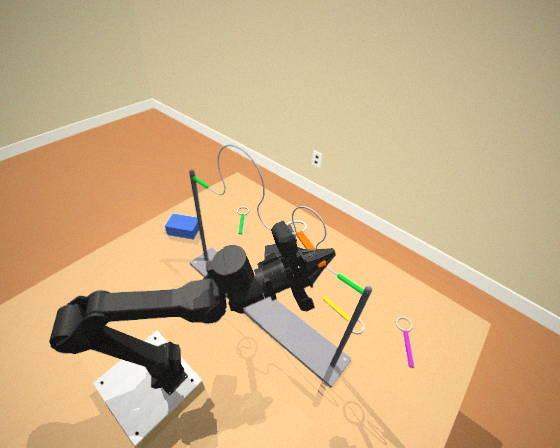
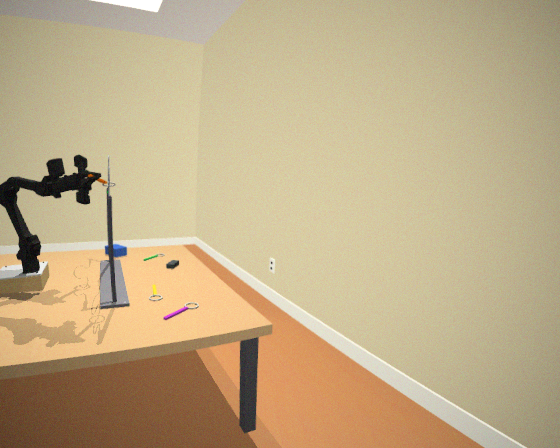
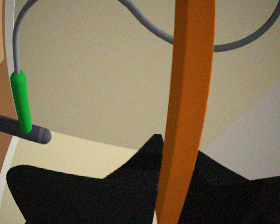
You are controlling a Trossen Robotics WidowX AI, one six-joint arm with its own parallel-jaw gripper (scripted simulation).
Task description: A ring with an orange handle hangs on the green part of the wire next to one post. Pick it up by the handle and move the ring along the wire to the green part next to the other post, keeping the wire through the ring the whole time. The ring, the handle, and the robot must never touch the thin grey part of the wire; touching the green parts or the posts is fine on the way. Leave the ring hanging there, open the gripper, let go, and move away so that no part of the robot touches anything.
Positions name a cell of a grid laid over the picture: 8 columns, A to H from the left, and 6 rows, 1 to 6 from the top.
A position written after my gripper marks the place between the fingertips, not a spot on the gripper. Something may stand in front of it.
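You'd see my gripper (image 1: E4) here, and the gripper's also there in image 2 (image 2: B3) and in image 3 (image 3: E4).
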